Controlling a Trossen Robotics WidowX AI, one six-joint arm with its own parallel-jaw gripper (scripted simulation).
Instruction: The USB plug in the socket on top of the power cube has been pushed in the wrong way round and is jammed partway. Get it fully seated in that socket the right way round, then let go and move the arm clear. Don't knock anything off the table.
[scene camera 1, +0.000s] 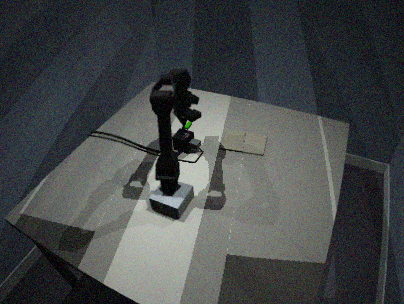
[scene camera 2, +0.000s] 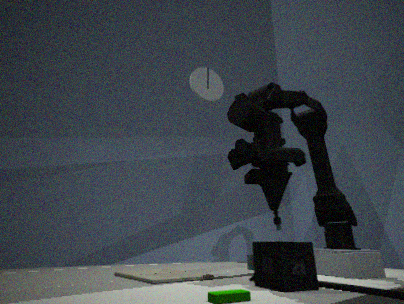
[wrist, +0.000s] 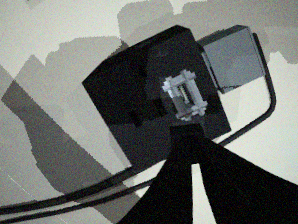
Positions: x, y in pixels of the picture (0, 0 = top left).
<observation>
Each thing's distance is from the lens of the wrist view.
my gripper (wrist: 192, 149): 11 cm
USB plug (wrist: 187, 131): 12 cm
black power cube (wrist: 126, 88): 16 cm
The marked spots on the black power cube and the USB plug are 6 cm apart.
</observation>
